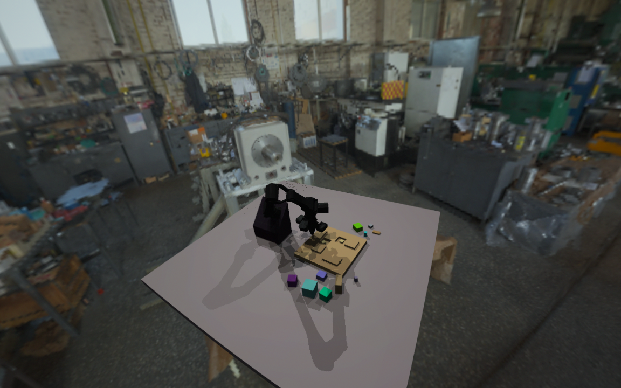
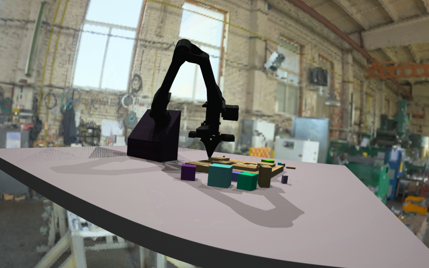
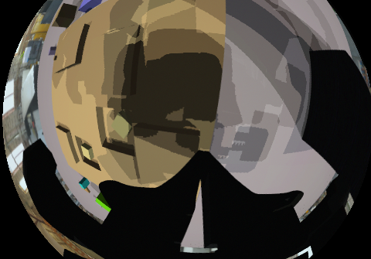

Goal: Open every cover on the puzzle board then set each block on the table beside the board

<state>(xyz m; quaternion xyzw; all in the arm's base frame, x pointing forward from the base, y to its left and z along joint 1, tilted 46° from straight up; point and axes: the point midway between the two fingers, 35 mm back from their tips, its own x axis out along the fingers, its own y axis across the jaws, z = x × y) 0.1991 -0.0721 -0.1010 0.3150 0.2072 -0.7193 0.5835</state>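
The tan puzzle board is 130 mm ahead of my gripper tip, 50 mm to the right of it and 10 mm below it. Also, from my gripper tip: lime block (230 mm ahead, 170 mm to the left, 20 mm below); small teal block (290 mm ahead, 120 mm to the left, 20 mm below); violet block (250 mm to the right, 150 mm ahead, 20 mm below).
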